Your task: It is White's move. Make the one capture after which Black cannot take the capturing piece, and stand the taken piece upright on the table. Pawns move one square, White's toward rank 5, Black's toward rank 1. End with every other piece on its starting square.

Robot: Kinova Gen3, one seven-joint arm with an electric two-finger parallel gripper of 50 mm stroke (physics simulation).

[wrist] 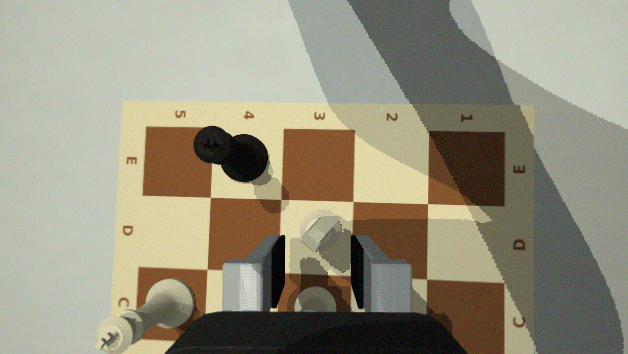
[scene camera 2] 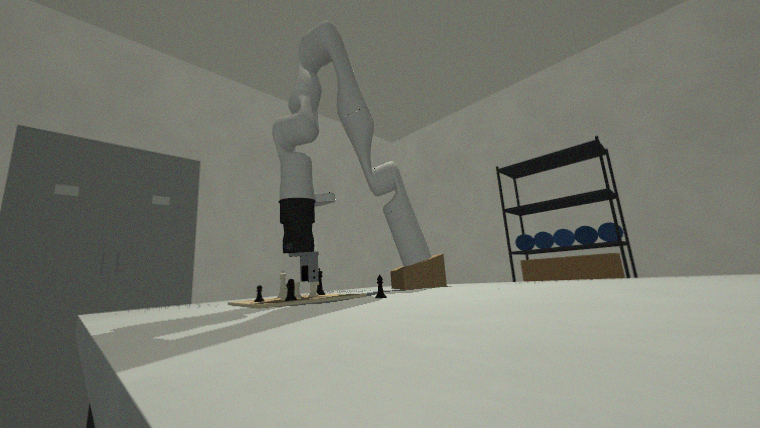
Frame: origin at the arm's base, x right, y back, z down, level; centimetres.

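Seen in the pictures: gripper, between the fingertips: (wrist: 317, 259) (scene camera 2: 309, 281); arm's base, origin of its link: (scene camera 2: 417, 261).
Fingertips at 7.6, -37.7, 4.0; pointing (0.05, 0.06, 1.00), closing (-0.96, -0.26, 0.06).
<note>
Offsets run from my fingertips to a thing's top centre, as dx, dy, dz. Level surfaces: height alone.
My gripper (scene camera 2: 309, 279) (wrist: 317, 259) is open and empty, pointing down low over the board (scene camera 2: 241, 304) (wrist: 520, 117). A white piece with an angular top, like a knight @(-0.3, +1.1, -0.7) (scene camera 2: 313, 289) (wrist: 320, 231), stands on D3 close under the fingers. A white piece @(+1.1, -2.7, +0.0) (wrist: 315, 299) on C3 is partly hidden by the gripper body. The white king @(+8.5, -0.6, -3.0) (scene camera 2: 282, 286) (wrist: 170, 302) stands on C5 and the black king @(+2.8, +5.8, -3.0) (scene camera 2: 320, 282) (wrist: 244, 158) on E4. A black knight @(-4.5, -8.8, -0.7) (scene camera 2: 290, 290) and a small black pawn @(+3.2, -10.3, +0.1) (scene camera 2: 259, 293) also stand on the board. A black piece like a bishop @(-18.6, +0.9, -0.5) (scene camera 2: 379, 287) stands upright on the table beside it.
The white table @(dz +3.9) (scene camera 2: 452, 340) carries the board and the arm's wooden base block (scene camera 2: 425, 273). A dark shelf rack (scene camera 2: 558, 203) with blue round things and a grey cabinet (scene camera 2: 106, 228) stand beyond. The arm's shadow crosses the board's rank 1 side.
</note>
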